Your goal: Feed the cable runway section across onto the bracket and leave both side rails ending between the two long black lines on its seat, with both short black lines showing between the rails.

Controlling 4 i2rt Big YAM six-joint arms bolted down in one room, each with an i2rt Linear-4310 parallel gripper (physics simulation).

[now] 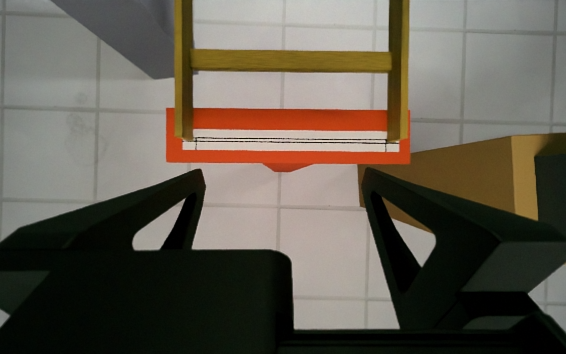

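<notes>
The orange bracket (290, 119) lies across the upper middle, with a white seat strip (290, 147) bearing two long and two short black lines. The yellow cable runway section (291, 60) comes in from the top; its left rail (183, 90) and right rail (398, 90) rest over the bracket. Both rail ends lie at about the level of the two long lines; the exact gap to each line is too small to tell. Both short lines show between the rails, close beside their inner faces. The arm4 gripper (283, 173) is open and empty, below the bracket and apart from it. The arm1, arm2 and arm3 grippers do not show.
A tan box-like block (460, 175) stands at the right, partly behind the right finger, with a dark part at the right edge. A grey slanted body (125, 35) reaches in at the upper left, beside the left rail. Pale floor tiles lie below.
</notes>
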